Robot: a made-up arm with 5 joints.
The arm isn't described. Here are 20 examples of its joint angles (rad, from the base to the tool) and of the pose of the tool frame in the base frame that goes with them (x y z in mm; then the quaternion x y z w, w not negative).
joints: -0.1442 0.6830 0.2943 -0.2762 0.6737
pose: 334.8 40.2 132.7 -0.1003 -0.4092 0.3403 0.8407
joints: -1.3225 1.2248 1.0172 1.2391 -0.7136
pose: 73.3 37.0 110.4 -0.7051 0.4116 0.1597 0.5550
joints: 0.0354 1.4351 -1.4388 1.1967 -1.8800
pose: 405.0 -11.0 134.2 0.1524 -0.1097 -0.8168 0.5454
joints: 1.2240 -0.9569 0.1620 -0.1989 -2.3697
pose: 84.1 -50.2 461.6 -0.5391 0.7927 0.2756 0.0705
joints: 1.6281 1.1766 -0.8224 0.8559 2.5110
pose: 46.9 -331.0 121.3 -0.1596 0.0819 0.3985 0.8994
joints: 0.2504 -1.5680 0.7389 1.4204 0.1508
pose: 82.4 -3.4 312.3 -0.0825 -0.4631 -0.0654 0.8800
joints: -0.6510 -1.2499 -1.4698 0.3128 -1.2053
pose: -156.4 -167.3 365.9 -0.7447 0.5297 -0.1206 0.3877
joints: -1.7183 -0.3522 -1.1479 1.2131 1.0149
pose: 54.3 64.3 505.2 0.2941 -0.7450 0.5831 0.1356
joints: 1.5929 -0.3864 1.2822 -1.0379 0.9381
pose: 62.5 -152.3 241.3 -0.7148 -0.2446 -0.2257 0.6150
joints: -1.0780 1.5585 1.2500 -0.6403 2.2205
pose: 66.7 5.5 62.4 -0.1530 -0.2514 -0.9543 0.0517
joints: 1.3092 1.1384 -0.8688 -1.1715 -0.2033
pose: 155.9 -336.2 231.8 -0.4764 -0.8157 -0.2310 0.2332
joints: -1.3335 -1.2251 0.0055 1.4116 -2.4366
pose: 63.3 -2.2 406.6 0.6000 0.2113 -0.4202 0.6472
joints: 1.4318 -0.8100 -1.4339 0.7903 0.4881
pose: 45.9 143.4 485.6 -0.8036 -0.5923 -0.0279 0.0515
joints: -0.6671 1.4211 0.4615 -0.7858 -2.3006
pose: 190.3 100.0 -7.9 0.2343 -0.0147 -0.7245 0.6480
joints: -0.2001 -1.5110 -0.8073 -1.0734 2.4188
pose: -204.0 -53.5 329.1 0.5424 0.2864 0.7578 0.2226
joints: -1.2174 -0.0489 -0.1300 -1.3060 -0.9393
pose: 133.5 188.9 427.6 0.8916 -0.4508 0.0049 0.0427
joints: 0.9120 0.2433 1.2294 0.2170 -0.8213
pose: 132.4 -85.6 129.9 0.0012 0.0594 -0.7763 0.6275
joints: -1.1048 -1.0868 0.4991 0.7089 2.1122
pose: 101.8 75.5 373.6 0.3058 0.5883 -0.7486 0.0100
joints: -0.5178 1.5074 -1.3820 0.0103 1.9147
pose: 387.5 184.9 147.5 -0.4104 -0.5137 0.7000 0.2787
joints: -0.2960 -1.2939 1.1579 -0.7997 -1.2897
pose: 131.2 21.3 338.3 0.6928 -0.6501 -0.1555 0.2708
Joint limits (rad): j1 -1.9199..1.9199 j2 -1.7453..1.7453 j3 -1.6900..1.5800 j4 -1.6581..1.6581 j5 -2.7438..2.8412
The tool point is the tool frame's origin. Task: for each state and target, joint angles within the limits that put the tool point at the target. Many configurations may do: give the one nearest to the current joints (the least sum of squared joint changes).
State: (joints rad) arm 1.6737 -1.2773 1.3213 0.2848 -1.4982
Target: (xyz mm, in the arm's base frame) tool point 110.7 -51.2 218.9
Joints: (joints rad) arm 0.8556 -1.5727 1.4916 0.6502 -1.4982
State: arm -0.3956 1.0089 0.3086 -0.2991 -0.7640
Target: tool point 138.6 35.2 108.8
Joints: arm -0.4333 0.5295 1.3198 -0.0158 -0.7640
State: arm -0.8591 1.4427 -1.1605 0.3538 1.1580
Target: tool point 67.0 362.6 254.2
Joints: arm -1.5622 1.0454 -1.2467 0.5167 1.1580
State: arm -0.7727 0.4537 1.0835 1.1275 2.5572
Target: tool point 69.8 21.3 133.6
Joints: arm -1.2989 0.9556 1.3170 0.8528 2.5572
